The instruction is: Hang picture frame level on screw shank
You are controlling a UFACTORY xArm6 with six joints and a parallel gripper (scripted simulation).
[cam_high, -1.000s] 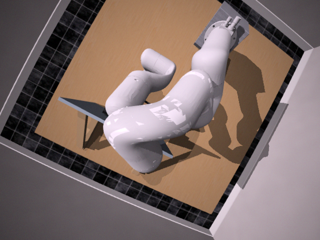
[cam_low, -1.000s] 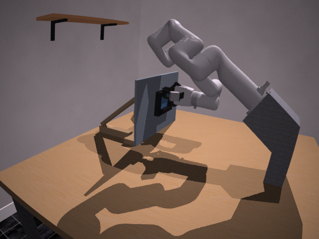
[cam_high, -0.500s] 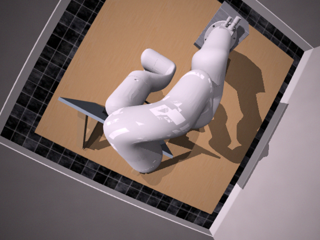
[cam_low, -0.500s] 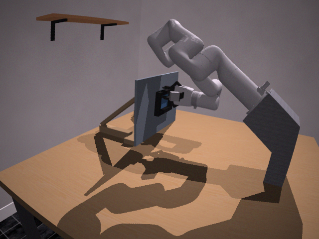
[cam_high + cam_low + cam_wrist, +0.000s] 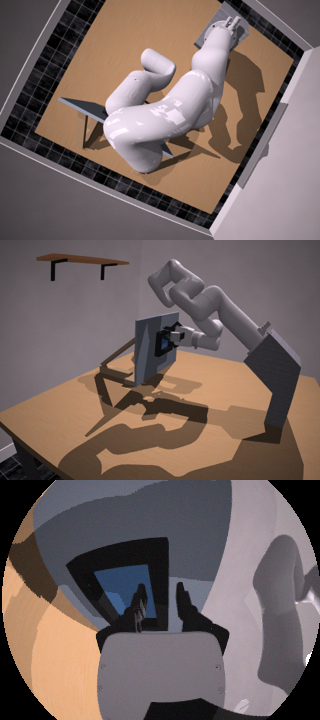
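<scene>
My hand is 5 cm above the picture frame, 2 cm to the left of it and 2 cm short of it. Round my hand: grey-blue panel (7 cm below, 4 cm ahead, 1 cm to the right).
</scene>
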